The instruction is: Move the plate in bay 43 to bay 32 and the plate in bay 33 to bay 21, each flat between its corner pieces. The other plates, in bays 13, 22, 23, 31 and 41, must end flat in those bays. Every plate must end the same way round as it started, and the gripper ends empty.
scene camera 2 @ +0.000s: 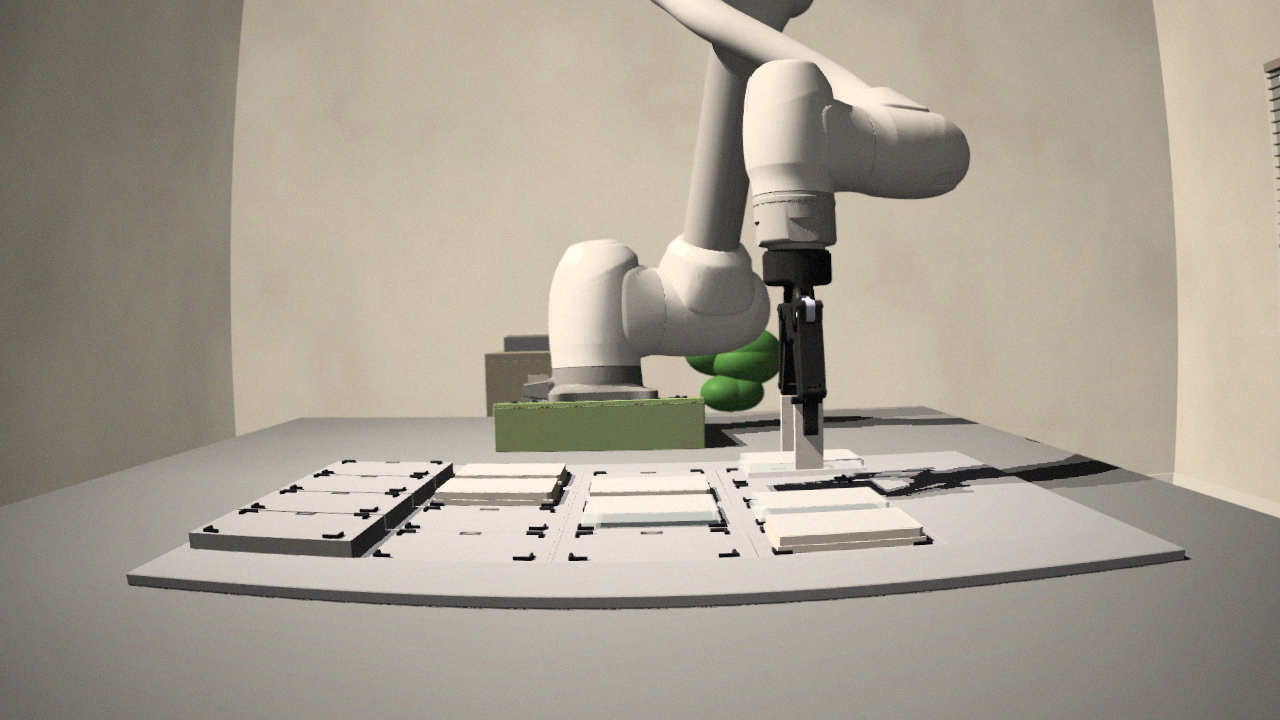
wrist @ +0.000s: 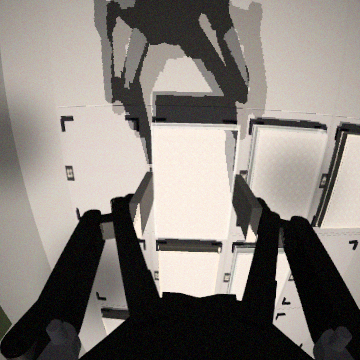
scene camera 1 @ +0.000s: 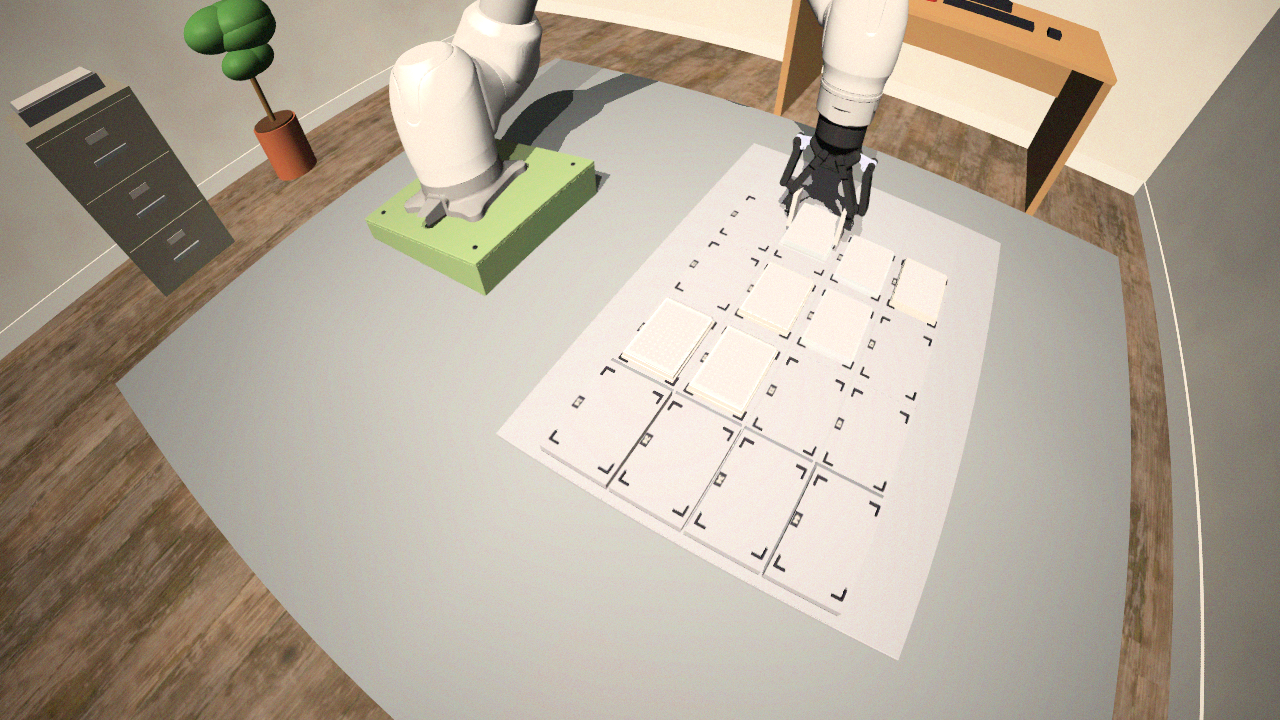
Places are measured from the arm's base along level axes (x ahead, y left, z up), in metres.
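Pixels of known places: gripper, fingertip midpoint: (scene camera 2: 801, 462) (wrist: 192, 185) (scene camera 1: 814, 230); arm's base, link origin: (scene camera 2: 597, 400) (scene camera 1: 466, 188).
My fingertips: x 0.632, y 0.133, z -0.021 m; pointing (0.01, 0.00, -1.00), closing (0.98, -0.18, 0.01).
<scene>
For each thing: its middle in the pictures, then the offset to it from my fingertips. "spot": a spot on its surface instead. Level surfaces: height alone.
- white plate, body centre: (wrist: 192, 185) (scene camera 2: 801, 462) (scene camera 1: 813, 231) 0.000 m ahead, 0.000 m left, 0.000 m up
- Bay 11, surface spot: (wrist: 100, 160) spot: 0.105 m back, 0.036 m left, 0.032 m down
- mat, surface height: 0.032 m down
My gripper (scene camera 1: 816, 229) (scene camera 2: 799, 454) (wrist: 192, 185) is shut on a white plate (scene camera 1: 810, 241) (scene camera 2: 760, 462) (wrist: 194, 150), fingers on its two long sides. It holds this plate level a little above bay 21; the plate's shadow shows beyond its far edge. A plate (scene camera 1: 836, 327) (scene camera 2: 650, 512) lies flat in bay 32. Bays 33 (scene camera 1: 794, 404) and 43 (scene camera 1: 861, 438) hold no plate. Plates lie flat in bays 31 (scene camera 1: 863, 266) (wrist: 286, 170), 41 (scene camera 1: 920, 290) (scene camera 2: 845, 526), 22 (scene camera 1: 776, 299) (wrist: 189, 272), 23 (scene camera 1: 732, 369) and 13 (scene camera 1: 668, 338). Most of bay 21 is hidden under the held plate.
Bay 11 (wrist: 100, 160), left of the held plate in the wrist view, holds no plate; bay 31's plate is close on the right. Raised bays (scene camera 1: 680, 461) (scene camera 2: 277, 532) stand in the front row. The green robot base (scene camera 1: 483, 223) (scene camera 2: 599, 427) is beside the mat (scene camera 1: 554, 420).
</scene>
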